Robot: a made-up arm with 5 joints.
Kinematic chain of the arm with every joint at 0, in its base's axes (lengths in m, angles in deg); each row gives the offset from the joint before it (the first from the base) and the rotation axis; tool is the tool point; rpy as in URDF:
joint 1: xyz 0 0 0.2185 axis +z
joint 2: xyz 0 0 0 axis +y
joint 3: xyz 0.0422 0 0.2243 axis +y
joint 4: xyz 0.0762 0 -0.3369 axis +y
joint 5: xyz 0.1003 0 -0.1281 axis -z
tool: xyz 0 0 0 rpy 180 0 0
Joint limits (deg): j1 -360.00..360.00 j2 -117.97..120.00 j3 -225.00..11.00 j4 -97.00..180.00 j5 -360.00..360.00
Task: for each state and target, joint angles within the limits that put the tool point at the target. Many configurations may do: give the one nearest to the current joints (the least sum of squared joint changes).
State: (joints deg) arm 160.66 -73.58 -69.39 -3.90 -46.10
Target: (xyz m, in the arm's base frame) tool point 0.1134 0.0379 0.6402
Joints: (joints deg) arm 198.48 -110.80 -29.43 -20.29 -46.10
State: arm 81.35 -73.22 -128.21 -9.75 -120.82
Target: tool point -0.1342 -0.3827 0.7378
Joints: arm 70.68 -73.67 -103.24 -27.50 -120.82
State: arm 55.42 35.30 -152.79 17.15 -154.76
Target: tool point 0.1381 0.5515 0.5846
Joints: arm 75.94 13.18 -114.99 45.01 -154.76
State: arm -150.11 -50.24 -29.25 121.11 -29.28
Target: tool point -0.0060 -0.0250 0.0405
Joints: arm -103.50 -39.18 8.70 107.31 -29.28
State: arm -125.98 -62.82 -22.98 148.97 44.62
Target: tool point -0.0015 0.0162 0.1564
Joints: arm -84.71 -54.12 7.96 156.56 44.62
